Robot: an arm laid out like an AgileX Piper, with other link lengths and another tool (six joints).
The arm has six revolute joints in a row. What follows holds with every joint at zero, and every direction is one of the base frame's. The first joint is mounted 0.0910 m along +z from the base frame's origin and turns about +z. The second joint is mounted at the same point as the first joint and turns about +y. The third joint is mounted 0.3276 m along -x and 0.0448 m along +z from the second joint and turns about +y. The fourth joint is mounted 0.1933 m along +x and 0.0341 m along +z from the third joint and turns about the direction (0.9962, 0, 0.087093). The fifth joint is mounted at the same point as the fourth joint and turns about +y. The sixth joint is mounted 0.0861 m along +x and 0.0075 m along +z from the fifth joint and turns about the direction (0.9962, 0, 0.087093). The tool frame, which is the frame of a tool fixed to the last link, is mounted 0.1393 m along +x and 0.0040 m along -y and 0.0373 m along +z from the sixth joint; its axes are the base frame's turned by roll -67.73, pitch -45.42 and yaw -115.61 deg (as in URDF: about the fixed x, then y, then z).
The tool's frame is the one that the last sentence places.
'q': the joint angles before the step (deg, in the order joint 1, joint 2, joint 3, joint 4, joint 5, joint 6). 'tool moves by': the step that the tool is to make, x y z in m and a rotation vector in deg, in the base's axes. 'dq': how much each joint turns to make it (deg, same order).
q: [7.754, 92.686, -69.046, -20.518, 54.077, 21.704]
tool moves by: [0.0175, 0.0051, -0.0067, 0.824, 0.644, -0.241]
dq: [-0.009, 3.588, -3.489, 1.082, 0.379, -0.260]
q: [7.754, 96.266, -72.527, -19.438, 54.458, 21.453]
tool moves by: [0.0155, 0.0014, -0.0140, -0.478, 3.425, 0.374]
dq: [-0.235, 4.961, -4.750, 0.867, 2.885, -1.928]
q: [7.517, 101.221, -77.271, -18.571, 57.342, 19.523]
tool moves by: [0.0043, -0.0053, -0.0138, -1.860, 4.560, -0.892]
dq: [-0.039, 4.103, -3.815, -0.724, 4.627, -0.351]
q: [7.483, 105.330, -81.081, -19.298, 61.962, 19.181]
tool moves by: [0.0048, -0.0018, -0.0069, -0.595, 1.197, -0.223]
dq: [-0.104, 1.875, -1.347, -0.369, 0.780, -0.003]
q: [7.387, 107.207, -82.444, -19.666, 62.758, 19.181]
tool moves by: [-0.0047, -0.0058, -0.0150, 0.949, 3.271, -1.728]
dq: [-1.469, 1.936, -0.236, 1.666, 1.291, -0.755]
